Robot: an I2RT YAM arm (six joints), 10 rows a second.
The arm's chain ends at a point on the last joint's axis. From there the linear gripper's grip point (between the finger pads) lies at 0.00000 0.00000 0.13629 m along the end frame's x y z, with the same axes.
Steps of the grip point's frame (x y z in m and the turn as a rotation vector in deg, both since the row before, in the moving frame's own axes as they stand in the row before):
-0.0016, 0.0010, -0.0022, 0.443, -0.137, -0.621
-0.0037, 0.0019, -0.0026, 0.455, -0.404, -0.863
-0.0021, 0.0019, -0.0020, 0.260, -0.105, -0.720
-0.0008, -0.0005, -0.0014, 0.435, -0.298, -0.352
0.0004, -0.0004, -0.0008, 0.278, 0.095, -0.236
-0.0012, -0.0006, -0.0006, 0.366, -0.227, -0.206
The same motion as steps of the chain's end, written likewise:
-0.0013, 0.0021, -0.0022, 0.443, -0.137, -0.621
-0.0027, 0.0030, -0.0026, 0.455, -0.404, -0.863
-0.0018, 0.0025, -0.0020, 0.260, -0.105, -0.720
-0.0001, 0.0005, -0.0014, 0.435, -0.298, -0.352
0.0002, 0.0003, -0.0008, 0.278, 0.095, -0.236
-0.0007, 0.0003, -0.0006, 0.366, -0.227, -0.206

